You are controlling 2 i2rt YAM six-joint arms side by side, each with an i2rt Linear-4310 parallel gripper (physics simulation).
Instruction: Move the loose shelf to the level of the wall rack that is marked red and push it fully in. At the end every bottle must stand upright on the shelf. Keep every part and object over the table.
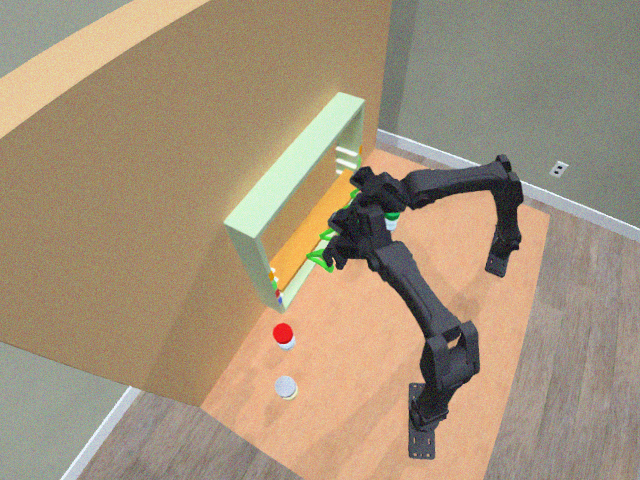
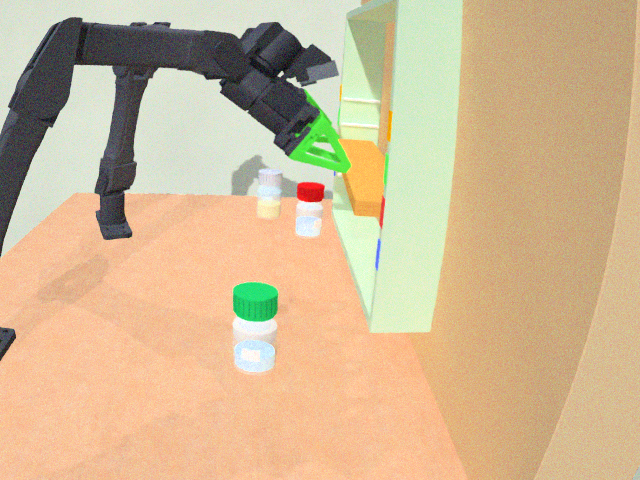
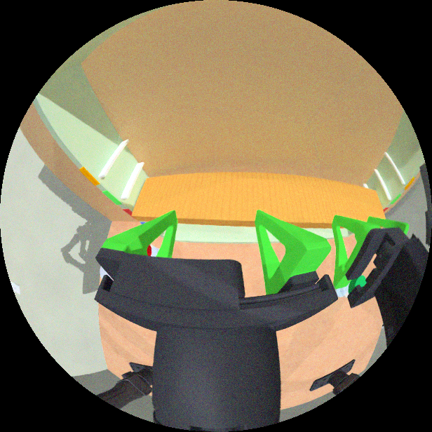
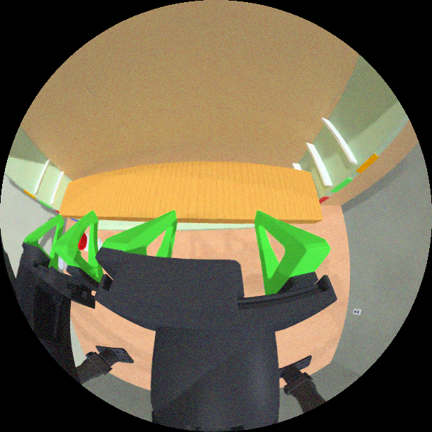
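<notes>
The loose orange shelf [image 1: 310, 222] [image 2: 364, 165] [image 3: 240, 195] [image 4: 200, 190] lies flat inside the pale green wall rack [image 1: 294, 165] [image 2: 418, 155], its ends near the red marks [image 2: 382, 211] [image 4: 324, 199]; its back edge looks close to the wall. No bottle is on it. The red-capped bottle [image 1: 282, 333] [image 2: 310, 192], grey-capped bottle [image 1: 285, 387] [image 2: 269, 178] and green-capped bottle [image 1: 391, 219] [image 2: 255, 302] stand upright on the table. My left gripper [image 1: 314, 245] [image 3: 215, 215] and right gripper [image 3: 352, 220] [image 4: 216, 215] are open and empty, in front of the shelf's front edge.
The two grippers are close side by side. The brown wall panel [image 1: 155, 155] [image 2: 542, 155] stands behind the rack. White support strips [image 3: 132, 181] [image 4: 319, 165] show on the rack's inner sides above the shelf. The rack's bottom board [image 2: 356, 248] lies below the shelf.
</notes>
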